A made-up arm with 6 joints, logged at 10 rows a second.
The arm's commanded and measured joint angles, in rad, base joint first. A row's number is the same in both.
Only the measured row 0 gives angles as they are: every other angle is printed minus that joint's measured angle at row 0.
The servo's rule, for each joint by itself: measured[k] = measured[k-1] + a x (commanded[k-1-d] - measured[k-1]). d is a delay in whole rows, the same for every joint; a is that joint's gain. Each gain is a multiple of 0.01, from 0.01 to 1. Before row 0 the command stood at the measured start. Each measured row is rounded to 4 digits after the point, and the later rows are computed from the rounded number. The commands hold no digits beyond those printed.
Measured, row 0:
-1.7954, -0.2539, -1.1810, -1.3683, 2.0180, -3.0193
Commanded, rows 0 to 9:
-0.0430, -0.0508, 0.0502, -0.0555, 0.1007, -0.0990
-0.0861, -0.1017, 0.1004, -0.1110, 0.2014, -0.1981
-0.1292, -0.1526, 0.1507, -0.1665, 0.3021, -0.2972
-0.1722, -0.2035, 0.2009, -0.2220, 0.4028, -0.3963
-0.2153, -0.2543, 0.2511, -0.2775, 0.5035, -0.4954
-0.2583, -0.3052, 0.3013, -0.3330, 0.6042, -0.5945
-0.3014, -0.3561, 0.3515, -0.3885, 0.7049, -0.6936
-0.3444, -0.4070, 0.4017, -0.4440, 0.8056, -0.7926
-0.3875, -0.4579, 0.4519, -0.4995, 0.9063, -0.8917
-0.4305, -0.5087, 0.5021, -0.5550, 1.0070, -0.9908
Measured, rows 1 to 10:
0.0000, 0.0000, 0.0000, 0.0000, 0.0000, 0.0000
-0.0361, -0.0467, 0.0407, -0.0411, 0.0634, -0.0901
-0.0781, -0.0973, 0.0891, -0.0928, 0.1503, -0.1884
-0.1210, -0.1482, 0.1390, -0.1473, 0.2459, -0.2874
-0.1640, -0.1991, 0.1891, -0.2026, 0.3447, -0.3865
-0.2071, -0.2499, 0.2393, -0.2580, 0.4447, -0.4856
-0.2501, -0.3008, 0.2895, -0.3135, 0.5452, -0.5847
-0.2932, -0.3517, 0.3397, -0.3690, 0.6458, -0.6838
-0.3362, -0.4026, 0.3899, -0.4245, 0.7465, -0.7828
-0.3793, -0.4535, 0.4401, -0.4800, 0.8472, -0.8819
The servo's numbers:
d 1
a 0.84 0.92 0.81 0.74 0.63 0.91

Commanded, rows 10 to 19:
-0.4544, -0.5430, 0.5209, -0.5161, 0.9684, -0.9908
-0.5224, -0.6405, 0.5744, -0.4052, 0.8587, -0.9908
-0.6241, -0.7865, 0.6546, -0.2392, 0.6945, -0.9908
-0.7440, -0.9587, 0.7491, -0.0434, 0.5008, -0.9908
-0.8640, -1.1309, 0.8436, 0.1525, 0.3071, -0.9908
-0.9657, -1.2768, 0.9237, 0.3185, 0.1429, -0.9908
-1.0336, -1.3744, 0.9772, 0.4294, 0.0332, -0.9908
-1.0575, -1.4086, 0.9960, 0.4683, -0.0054, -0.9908
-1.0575, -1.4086, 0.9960, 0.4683, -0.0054, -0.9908
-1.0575, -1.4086, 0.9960, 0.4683, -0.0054, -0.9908
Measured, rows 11 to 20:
-0.4223, -0.5043, 0.4903, -0.5355, 0.9479, -0.9810
-0.4493, -0.5399, 0.5151, -0.5211, 0.9608, -0.9899
-0.5107, -0.6325, 0.5631, -0.4353, 0.8965, -0.9907
-0.6060, -0.7742, 0.6372, -0.2902, 0.7692, -0.9908
-0.7219, -0.9439, 0.7278, -0.1076, 0.6001, -0.9908
-0.8413, -1.1159, 0.8216, 0.0849, 0.4155, -0.9908
-0.9458, -1.2639, 0.9043, 0.2578, 0.2438, -0.9908
-1.0196, -1.3656, 0.9633, 0.3848, 0.1111, -0.9908
-1.0514, -1.4052, 0.9898, 0.4466, 0.0377, -0.9908
-1.0565, -1.4083, 0.9948, 0.4627, 0.0105, -0.9908

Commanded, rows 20 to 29:
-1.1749, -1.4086, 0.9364, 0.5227, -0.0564, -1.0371
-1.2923, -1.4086, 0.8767, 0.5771, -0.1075, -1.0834
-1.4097, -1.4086, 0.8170, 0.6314, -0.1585, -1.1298
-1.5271, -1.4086, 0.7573, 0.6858, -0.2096, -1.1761
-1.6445, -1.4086, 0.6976, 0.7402, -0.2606, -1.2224
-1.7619, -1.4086, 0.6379, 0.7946, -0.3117, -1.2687
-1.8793, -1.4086, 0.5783, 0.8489, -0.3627, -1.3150
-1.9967, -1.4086, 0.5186, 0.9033, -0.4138, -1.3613
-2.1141, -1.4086, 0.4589, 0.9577, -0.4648, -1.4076
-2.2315, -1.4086, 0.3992, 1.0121, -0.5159, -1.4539
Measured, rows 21 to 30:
-1.0573, -1.4086, 0.9958, 0.4668, 0.0005, -0.9908
-1.1561, -1.4086, 0.9477, 0.5082, -0.0353, -1.0329
-1.2705, -1.4086, 0.8902, 0.5592, -0.0808, -1.0789
-1.3874, -1.4086, 0.8309, 0.6126, -0.1298, -1.1252
-1.5047, -1.4086, 0.7713, 0.6668, -0.1801, -1.1715
-1.6221, -1.4086, 0.7116, 0.7211, -0.2308, -1.2178
-1.7395, -1.4086, 0.6519, 0.7755, -0.2818, -1.2641
-1.8569, -1.4086, 0.5923, 0.8298, -0.3328, -1.3104
-1.9743, -1.4086, 0.5326, 0.8842, -0.3838, -1.3567
-2.0917, -1.4086, 0.4729, 0.9386, -0.4348, -1.4030

